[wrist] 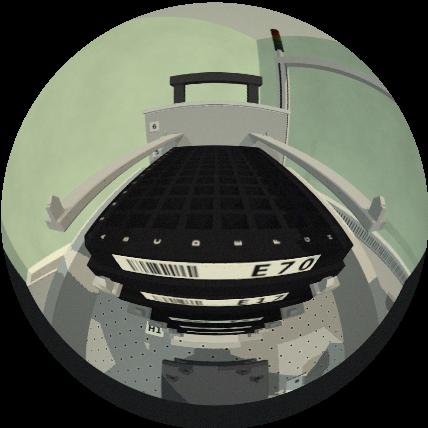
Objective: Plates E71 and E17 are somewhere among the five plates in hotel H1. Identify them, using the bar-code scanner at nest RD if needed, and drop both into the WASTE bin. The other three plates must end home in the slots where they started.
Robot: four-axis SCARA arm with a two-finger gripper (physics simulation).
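Places are measured from the arm's base along level axes (x left, y back, z up), in metres.
Pixels of known places: gripper, fingertip midpoint: (pixel 214 174).
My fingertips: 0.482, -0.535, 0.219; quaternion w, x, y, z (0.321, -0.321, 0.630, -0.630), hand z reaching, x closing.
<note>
Ahead of a thing's pixels: the offset from my fingertips to its top centre, as dx, dy, dz. "spot": to the spot under its first point. Level surfaces: height alone.
Plate E70 @[-0.020, +0.014, +0.017] (pixel 215 267), black with a white bar-code label, fills the middle of the wrist view in the upper part of hotel H1 (pixel 217 125). My gripper (pixel 214 174) is shut on plate E70, with its grey fingers along the plate's two long sides, partly hidden. I cannot tell whether the plate still touches its slot supports. Plate E17 @[-0.020, +0.014, -0.004] (pixel 215 300) sits directly below it, its label partly shaded. Below E17, further plates show as thin dark edges with unreadable labels. The WASTE bin and the RD label do not show.
Two long slot rails (pixel 120 175) (pixel 325 182) with upturned ends flank E70 on either side. A black handle @[spot: +0.038, -0.030, +0.090] (pixel 216 78) tops the hotel. A dark platform @[spot: -0.127, +0.091, -0.146] (pixel 215 382) lies on the perforated deck @[dz -0.206] (pixel 117 350) at the bottom. A signal light @[spot: +0.216, -0.472, +0.513] (pixel 276 41) stands behind.
</note>
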